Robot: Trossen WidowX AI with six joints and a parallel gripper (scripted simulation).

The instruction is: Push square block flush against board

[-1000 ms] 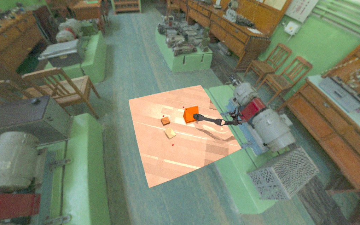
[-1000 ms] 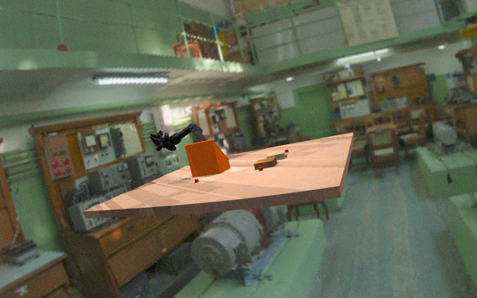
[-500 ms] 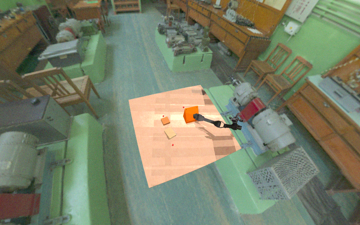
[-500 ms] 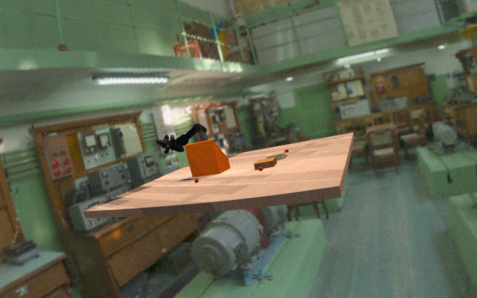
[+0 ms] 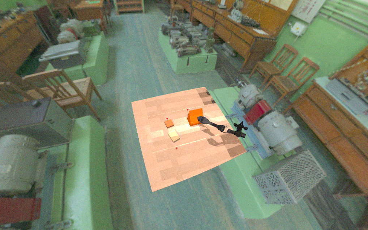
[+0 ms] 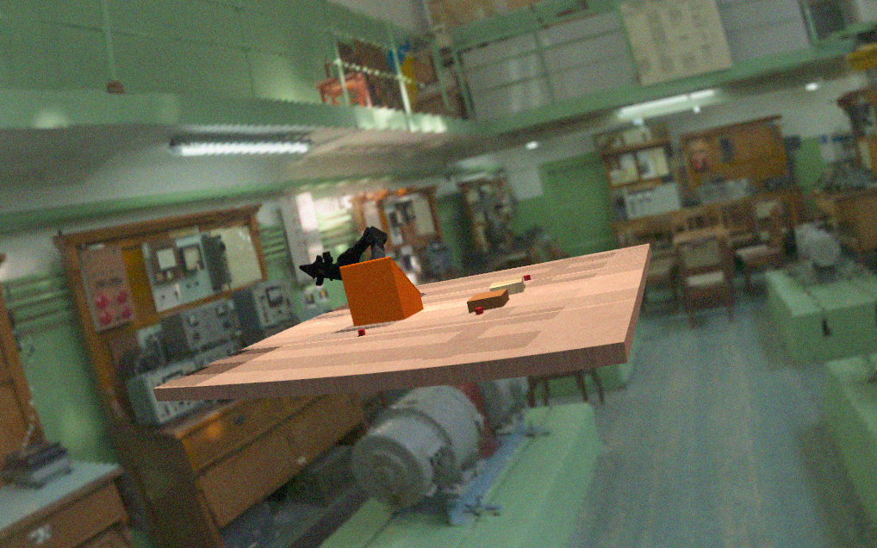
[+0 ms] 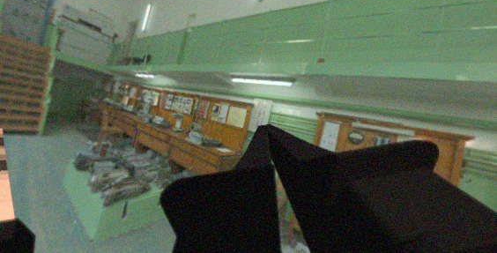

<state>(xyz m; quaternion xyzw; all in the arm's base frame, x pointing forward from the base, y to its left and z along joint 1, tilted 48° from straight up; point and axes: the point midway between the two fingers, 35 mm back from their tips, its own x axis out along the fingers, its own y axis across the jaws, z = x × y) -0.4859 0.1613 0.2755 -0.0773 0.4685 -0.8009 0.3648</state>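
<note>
Now: gripper tip 920 mm short of the tan board, 200 mm to the left of it and 190 mm above it. From my gripper tip the other things lie so: brown square block 910 mm ahead, 390 mm to the right, 190 mm below.
</note>
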